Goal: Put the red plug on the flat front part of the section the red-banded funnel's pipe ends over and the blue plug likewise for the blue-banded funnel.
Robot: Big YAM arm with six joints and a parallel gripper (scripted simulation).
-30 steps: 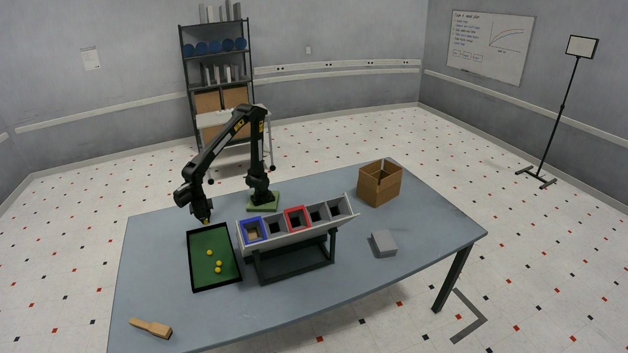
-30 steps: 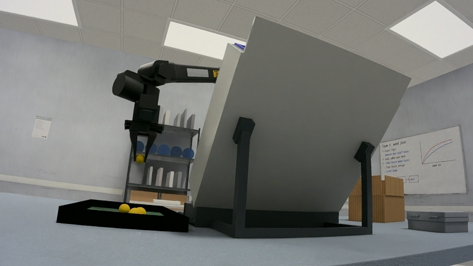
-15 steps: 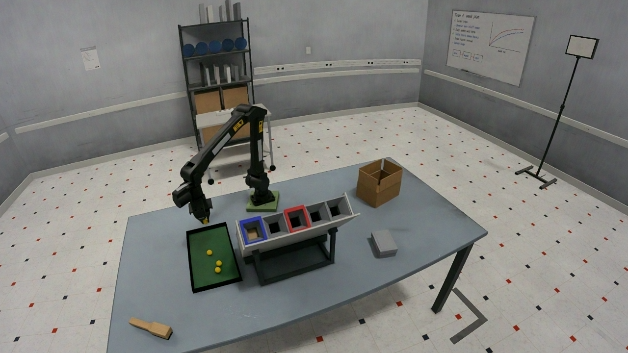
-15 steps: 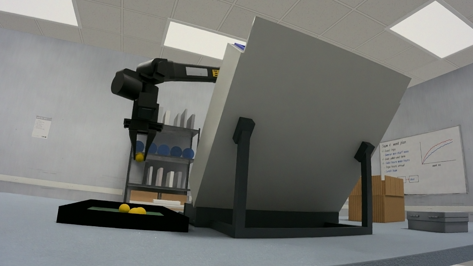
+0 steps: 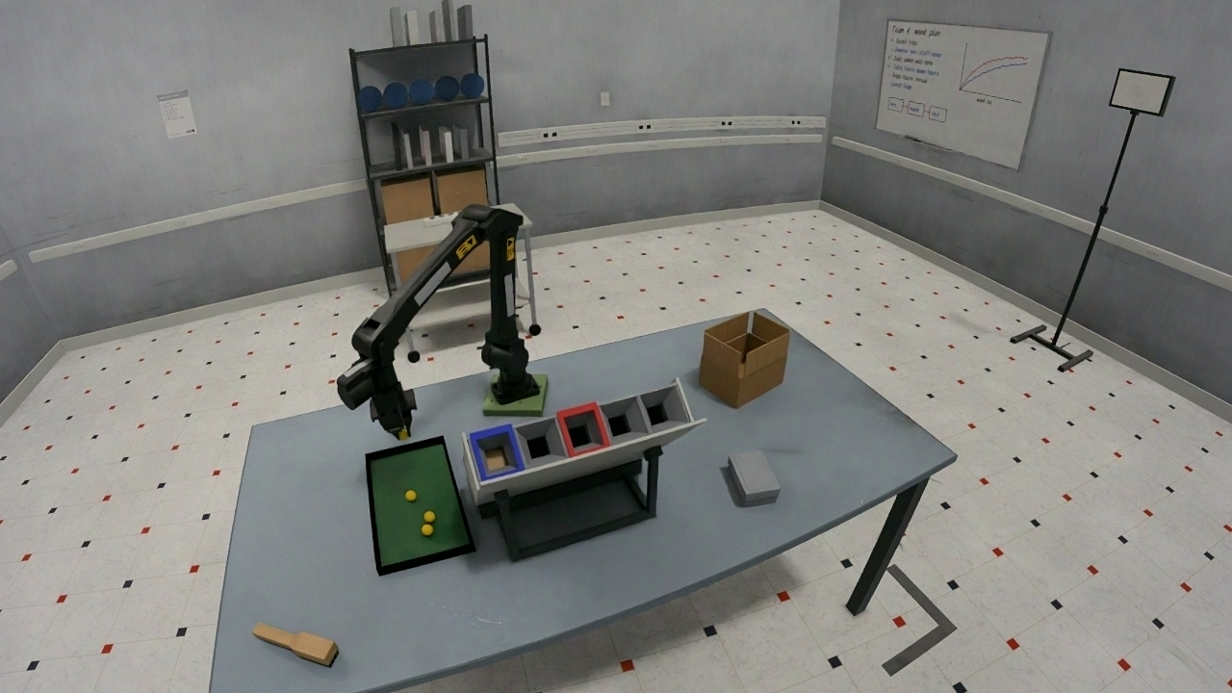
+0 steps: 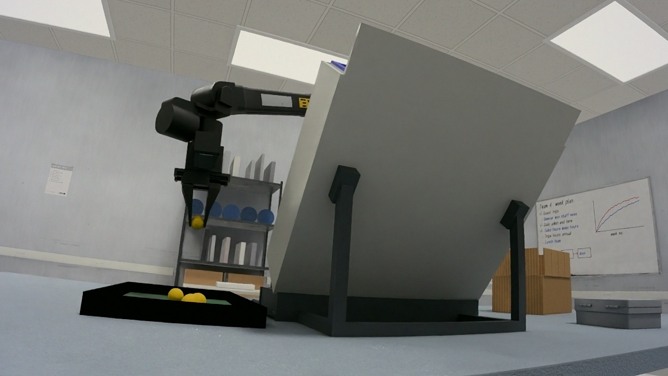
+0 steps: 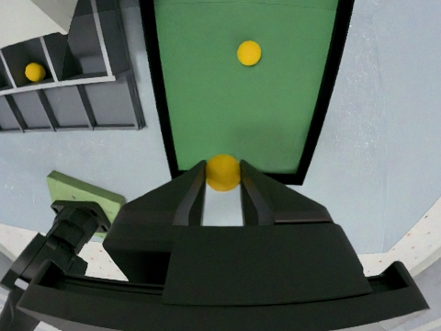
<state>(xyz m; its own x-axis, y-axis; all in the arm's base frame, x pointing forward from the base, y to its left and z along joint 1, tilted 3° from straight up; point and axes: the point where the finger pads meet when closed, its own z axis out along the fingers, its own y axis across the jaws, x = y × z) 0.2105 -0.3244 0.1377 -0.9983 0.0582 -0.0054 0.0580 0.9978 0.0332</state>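
Now: hand 350 mm short of the blue band, 170 mm below it and 150 mm to the right of it. From my hand the other things lie so: cover (300 mm to the left, 210 mm ahead, 60 mm above); green tray (140 mm below, 70 mm ahead, 20 mm to the right); red band (350 mm ahead, 290 mm to the left, 170 mm above).
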